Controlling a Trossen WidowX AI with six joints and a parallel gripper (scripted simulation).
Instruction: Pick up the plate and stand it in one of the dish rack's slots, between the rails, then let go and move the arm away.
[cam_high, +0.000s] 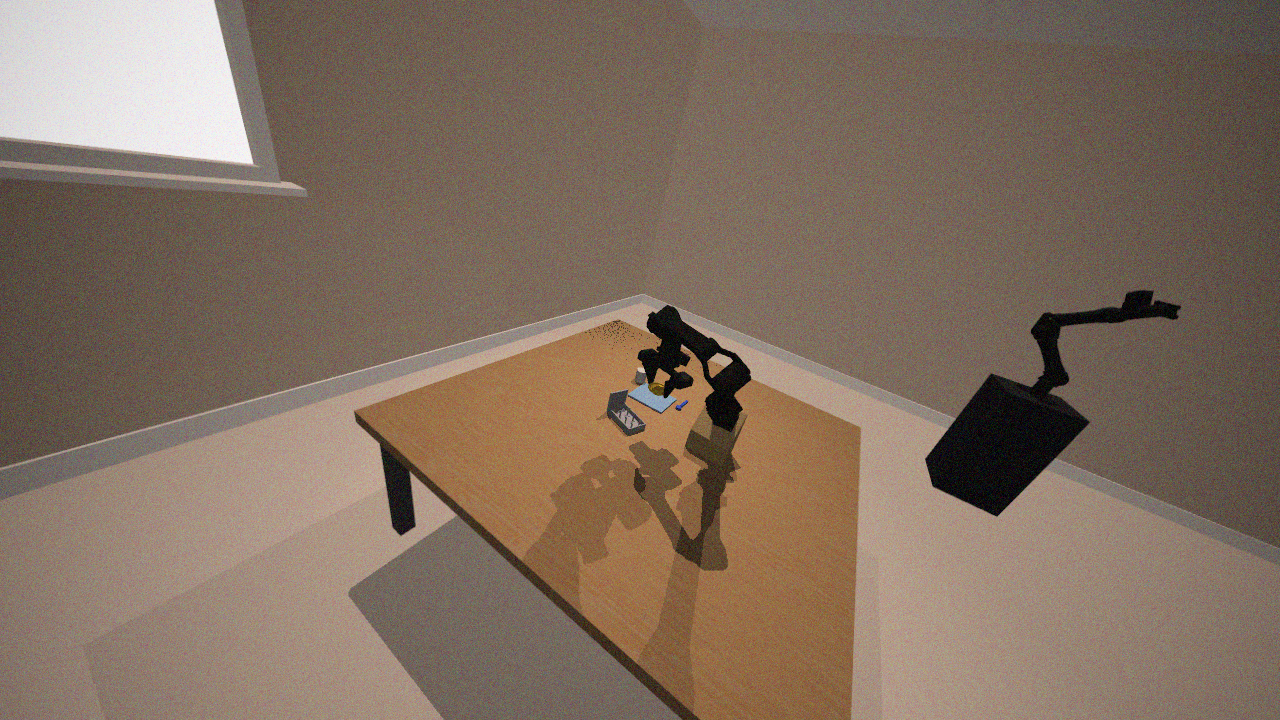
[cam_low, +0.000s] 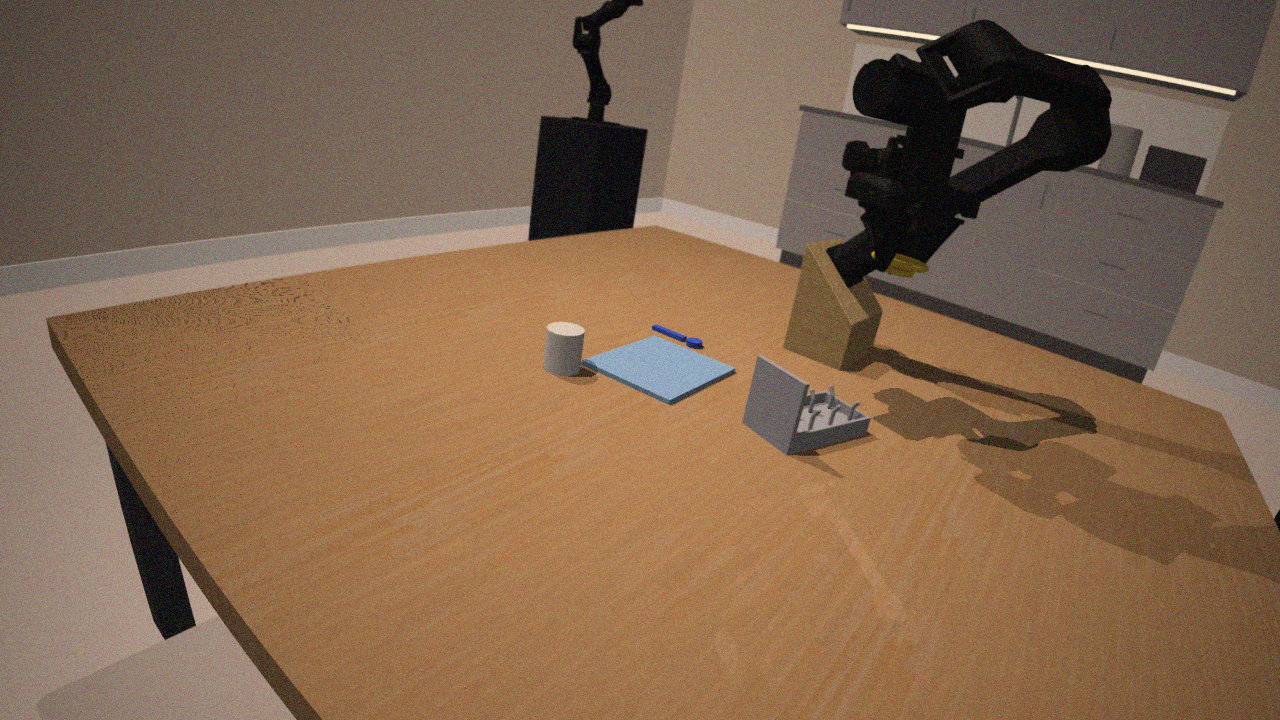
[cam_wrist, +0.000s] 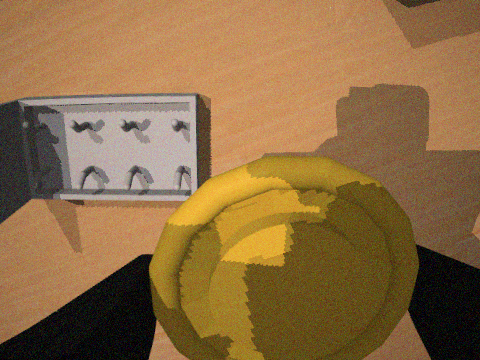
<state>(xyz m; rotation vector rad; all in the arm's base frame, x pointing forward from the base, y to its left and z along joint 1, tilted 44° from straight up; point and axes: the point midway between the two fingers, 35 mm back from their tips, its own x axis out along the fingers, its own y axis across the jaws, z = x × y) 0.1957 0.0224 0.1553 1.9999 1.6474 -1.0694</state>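
My gripper tip is 10 cm short of the grey dish rack, 3 cm to the left of it and 16 cm above it. Also, from my gripper tip: blue utensil: 1 cm behind, 27 cm to the right, 18 cm below; yellow plate: 1 cm above; blue mat: 10 cm ahead, 23 cm to the right, 18 cm below.
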